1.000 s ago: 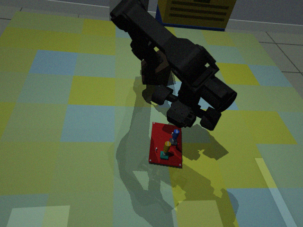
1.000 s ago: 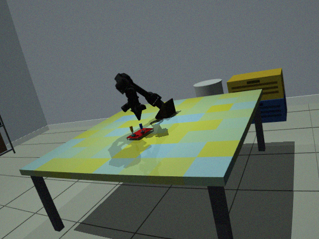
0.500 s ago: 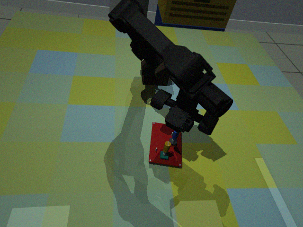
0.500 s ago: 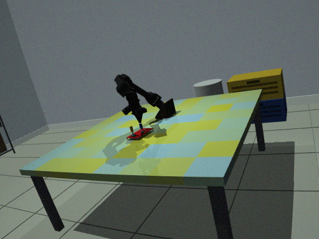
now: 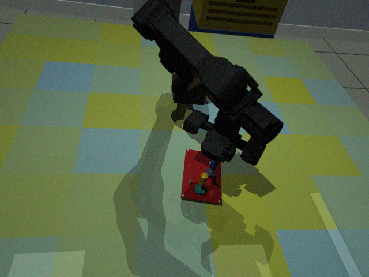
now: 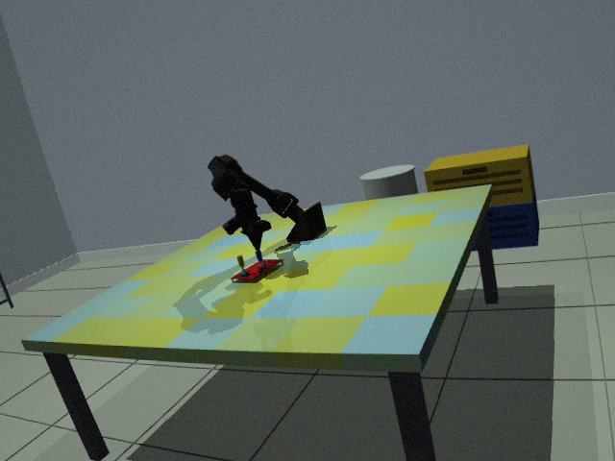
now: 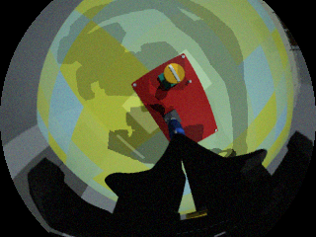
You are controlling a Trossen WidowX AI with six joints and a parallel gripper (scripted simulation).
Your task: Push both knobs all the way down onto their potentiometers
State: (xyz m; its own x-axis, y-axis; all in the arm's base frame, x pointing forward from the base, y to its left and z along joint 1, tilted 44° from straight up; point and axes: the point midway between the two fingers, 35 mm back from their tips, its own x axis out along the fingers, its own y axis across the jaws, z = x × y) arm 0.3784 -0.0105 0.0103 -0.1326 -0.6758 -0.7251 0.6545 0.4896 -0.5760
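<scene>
The blue knob lies 20 mm below my gripper tip. The rest, counted from my gripper tip: yellow knob (50 mm ahead, 40 mm to the right, 10 mm below).
</scene>
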